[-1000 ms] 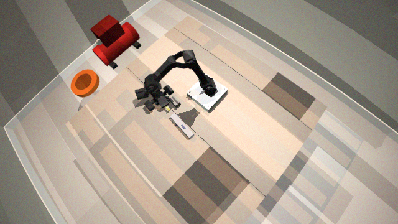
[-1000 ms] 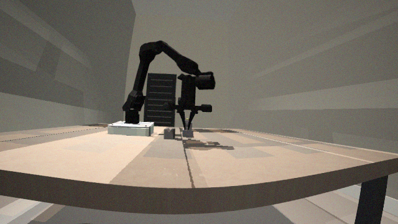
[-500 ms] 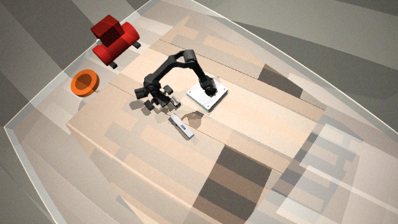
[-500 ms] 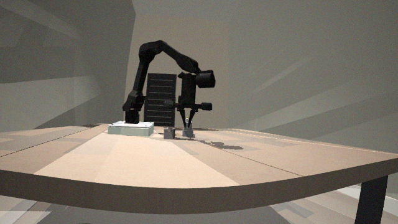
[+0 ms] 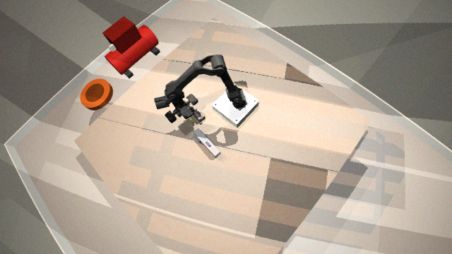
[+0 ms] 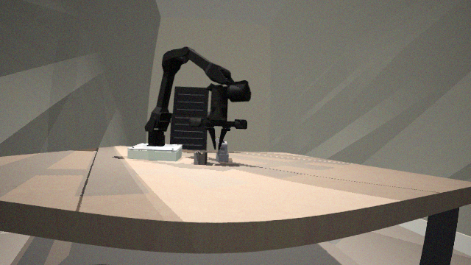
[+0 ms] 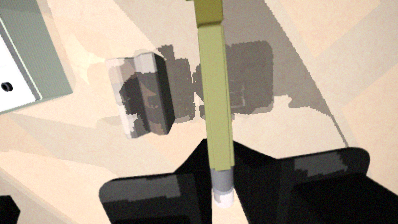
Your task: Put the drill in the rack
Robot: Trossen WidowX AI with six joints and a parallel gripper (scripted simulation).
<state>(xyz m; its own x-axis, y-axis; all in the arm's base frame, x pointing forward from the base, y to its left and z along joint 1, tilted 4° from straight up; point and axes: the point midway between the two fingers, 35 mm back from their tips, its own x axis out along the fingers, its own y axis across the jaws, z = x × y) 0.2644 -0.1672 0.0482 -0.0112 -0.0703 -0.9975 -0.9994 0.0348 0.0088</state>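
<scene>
The drill is 4 cm to the left of my gripper tip and 4 cm above it. The rest, counted from my gripper tip: key (23 cm to the left, 3 cm ahead); then rack (6 cm behind, 4 cm to the left, 3 cm below).
</scene>
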